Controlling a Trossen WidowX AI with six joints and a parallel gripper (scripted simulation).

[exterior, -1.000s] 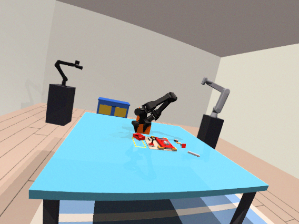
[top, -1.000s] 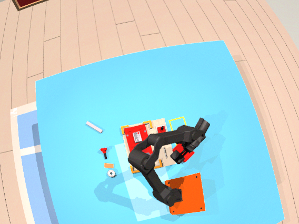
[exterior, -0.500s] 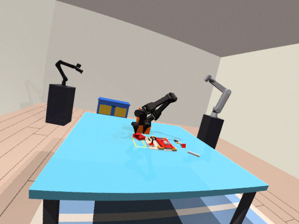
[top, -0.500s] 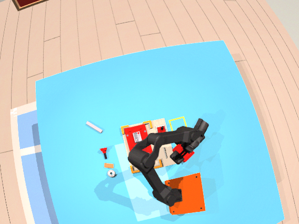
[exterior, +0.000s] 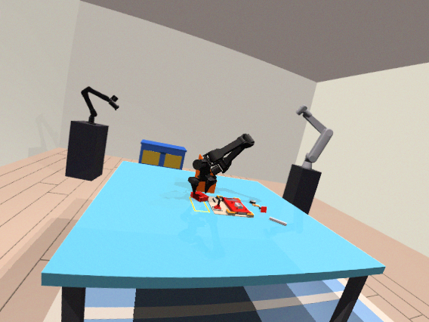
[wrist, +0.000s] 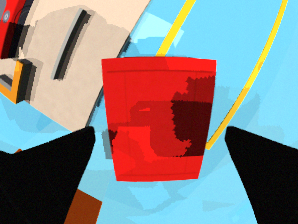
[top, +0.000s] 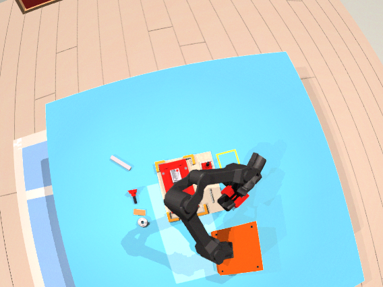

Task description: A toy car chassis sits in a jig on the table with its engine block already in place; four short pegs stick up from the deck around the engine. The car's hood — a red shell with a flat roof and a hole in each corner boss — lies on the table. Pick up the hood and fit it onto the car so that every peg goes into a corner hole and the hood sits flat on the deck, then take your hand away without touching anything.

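Now: gripper tip 10 mm above the red hood. From my gripper tip the other things lie so: jig: 60 mm ahead, 190 mm to the left, 20 mm below; then white bar: 180 mm ahead, 440 mm to the left, 20 mm below.
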